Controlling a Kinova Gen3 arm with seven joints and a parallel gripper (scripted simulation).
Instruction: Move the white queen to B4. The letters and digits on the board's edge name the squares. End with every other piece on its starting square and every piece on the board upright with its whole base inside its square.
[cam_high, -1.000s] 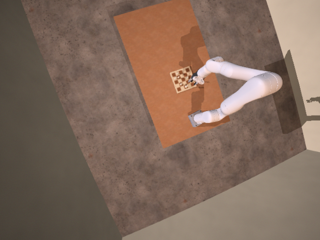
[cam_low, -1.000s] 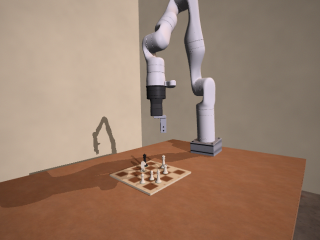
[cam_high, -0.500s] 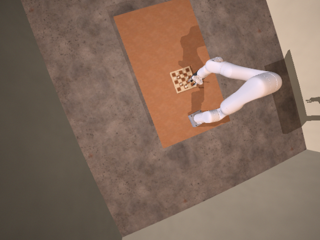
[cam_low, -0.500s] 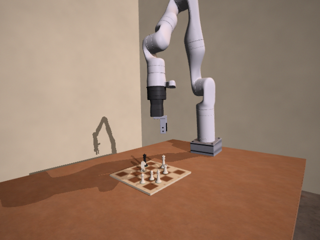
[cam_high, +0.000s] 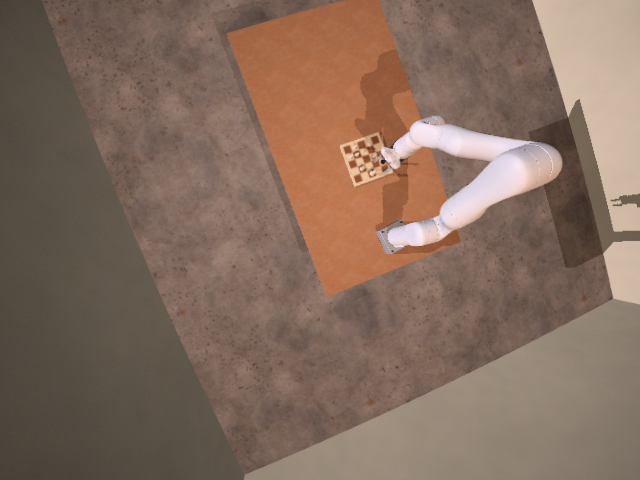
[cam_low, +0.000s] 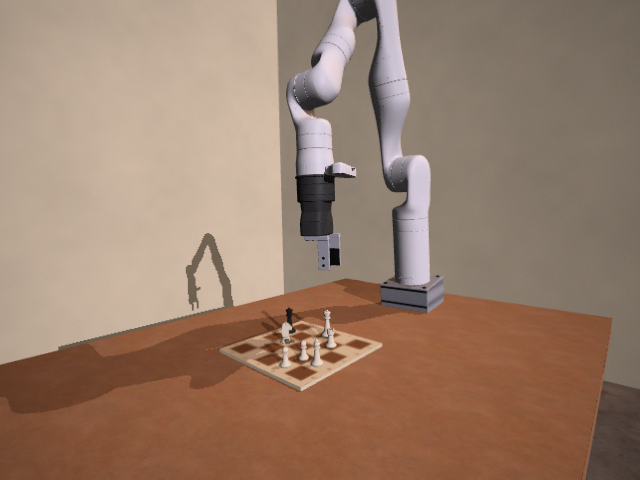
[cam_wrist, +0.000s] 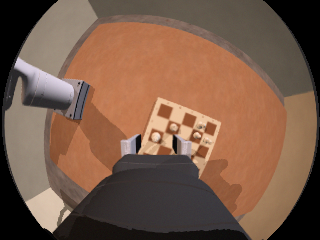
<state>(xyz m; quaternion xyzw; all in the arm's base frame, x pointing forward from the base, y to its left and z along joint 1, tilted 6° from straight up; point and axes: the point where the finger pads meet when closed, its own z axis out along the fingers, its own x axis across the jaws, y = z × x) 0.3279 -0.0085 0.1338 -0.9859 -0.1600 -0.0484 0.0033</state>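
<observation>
Right now the white piece is 14 cm below my hand, 4 cm ahead of it and 3 cm to the left of it. The rest, counted from my hand: chessboard: 16 cm below, 7 cm ahead, 1 cm to the right; then black piece: 13 cm below, 9 cm to the right, 3 cm ahead.
</observation>
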